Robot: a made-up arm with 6 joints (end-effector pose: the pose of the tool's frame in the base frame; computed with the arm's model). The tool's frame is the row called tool. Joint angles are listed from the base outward.
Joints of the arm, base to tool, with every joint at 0 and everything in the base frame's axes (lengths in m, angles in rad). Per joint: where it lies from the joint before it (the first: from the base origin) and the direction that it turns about. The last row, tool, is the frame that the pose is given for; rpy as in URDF.
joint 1: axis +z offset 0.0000 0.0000 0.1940
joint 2: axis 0.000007 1 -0.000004 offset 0.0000 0.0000 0.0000
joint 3: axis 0.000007 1 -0.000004 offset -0.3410 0.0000 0.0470
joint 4: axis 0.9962 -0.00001 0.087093 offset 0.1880 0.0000 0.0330
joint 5: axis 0.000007 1 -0.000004 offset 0.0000 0.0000 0.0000
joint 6: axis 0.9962 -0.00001 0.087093 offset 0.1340 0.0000 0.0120
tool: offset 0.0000 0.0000 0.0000 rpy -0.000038 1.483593 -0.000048
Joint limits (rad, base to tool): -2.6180..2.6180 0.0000..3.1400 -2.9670..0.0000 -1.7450..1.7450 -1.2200..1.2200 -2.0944..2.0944
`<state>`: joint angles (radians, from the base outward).
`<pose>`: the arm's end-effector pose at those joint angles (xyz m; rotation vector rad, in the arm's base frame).
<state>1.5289 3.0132 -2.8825 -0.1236 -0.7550 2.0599</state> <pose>0.0153 0.6365 0.2866 -0.1524 -1.1770 -2.5168</pose>
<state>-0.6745 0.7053 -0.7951 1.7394 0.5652 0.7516</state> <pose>0.0950 0.0147 0.5325 1.5230 0.5326 1.8623</pose>
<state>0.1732 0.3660 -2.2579 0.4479 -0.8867 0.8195</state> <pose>-0.4969 -0.1328 0.5684 -0.3198 -1.3420 1.3085</pose>
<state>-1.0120 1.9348 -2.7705 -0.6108 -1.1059 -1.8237</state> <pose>0.1776 -0.1538 0.7649 0.3868 0.8845 2.8874</pose>
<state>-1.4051 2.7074 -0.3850 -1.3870 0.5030 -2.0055</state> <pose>-0.0391 -0.1513 0.0493 -2.3494 1.2493 1.2155</pose>
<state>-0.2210 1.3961 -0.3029 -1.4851 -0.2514 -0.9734</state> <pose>0.1780 -0.0055 0.2777 -2.4541 1.0825 -0.7102</pose>
